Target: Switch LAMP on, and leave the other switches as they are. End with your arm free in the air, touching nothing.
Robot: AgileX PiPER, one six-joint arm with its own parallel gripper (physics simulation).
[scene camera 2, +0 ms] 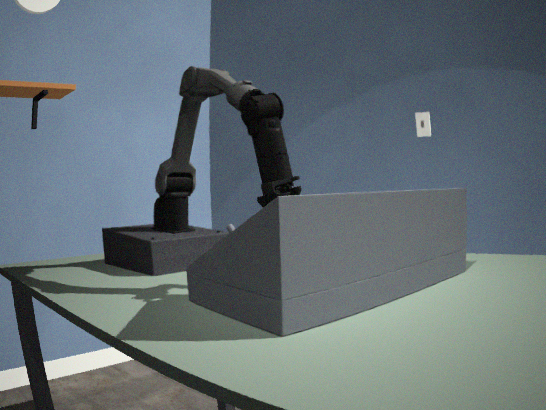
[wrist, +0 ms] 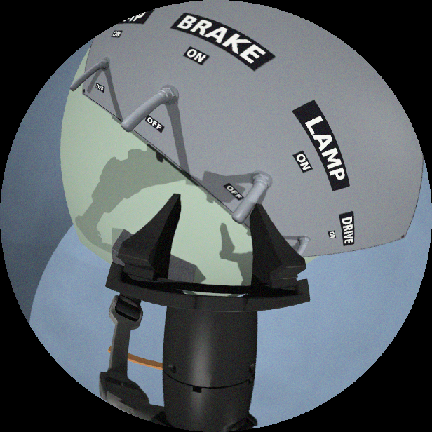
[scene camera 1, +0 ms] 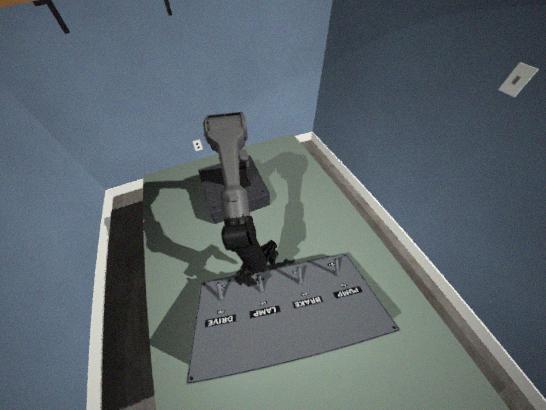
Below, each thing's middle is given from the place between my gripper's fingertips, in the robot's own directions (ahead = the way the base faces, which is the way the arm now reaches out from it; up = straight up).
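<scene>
My hand's 10 mm to the right of the grey sloped switch panel [scene camera 2: 302,261], 30 mm above it and still 120 mm short of it.
</scene>
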